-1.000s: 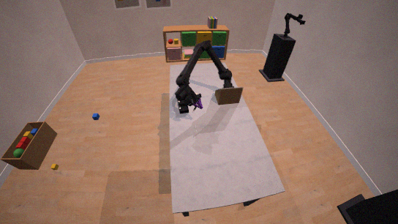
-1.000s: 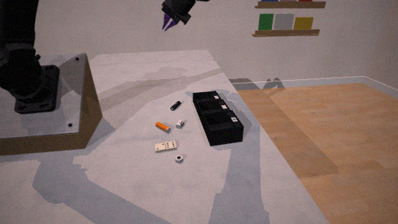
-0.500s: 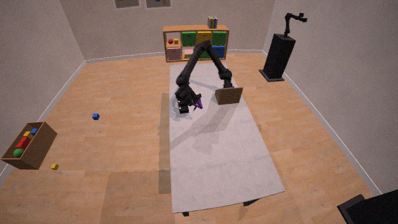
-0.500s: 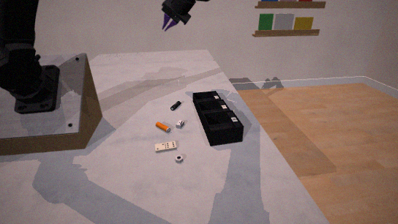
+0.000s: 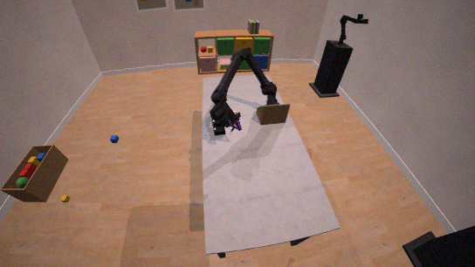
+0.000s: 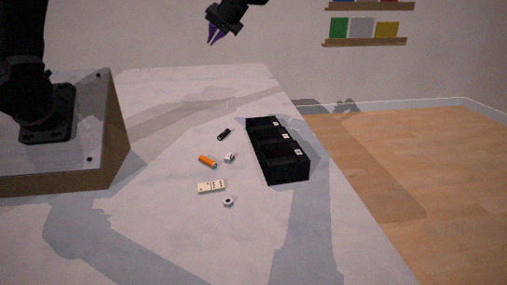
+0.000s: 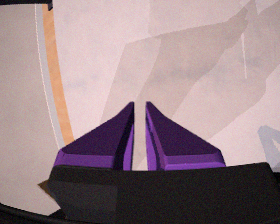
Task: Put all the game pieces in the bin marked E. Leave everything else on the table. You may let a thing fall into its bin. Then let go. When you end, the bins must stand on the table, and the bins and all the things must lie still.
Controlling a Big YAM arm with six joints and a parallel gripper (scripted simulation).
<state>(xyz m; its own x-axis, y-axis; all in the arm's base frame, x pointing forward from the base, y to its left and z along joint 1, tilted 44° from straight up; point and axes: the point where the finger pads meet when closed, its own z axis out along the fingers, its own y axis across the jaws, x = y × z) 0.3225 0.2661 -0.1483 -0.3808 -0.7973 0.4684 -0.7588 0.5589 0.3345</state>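
Right now my hand is 290 mm to the left of the black three-compartment bin tray, 190 mm above it and 130 mm short of it. Round my hand: black battery 210 mm below, 200 mm to the right, 20 mm ahead; then cream domino 400 mm to the right, 210 mm below, 20 mm behind; then orange battery 320 mm to the right, 210 mm below, 30 mm behind.
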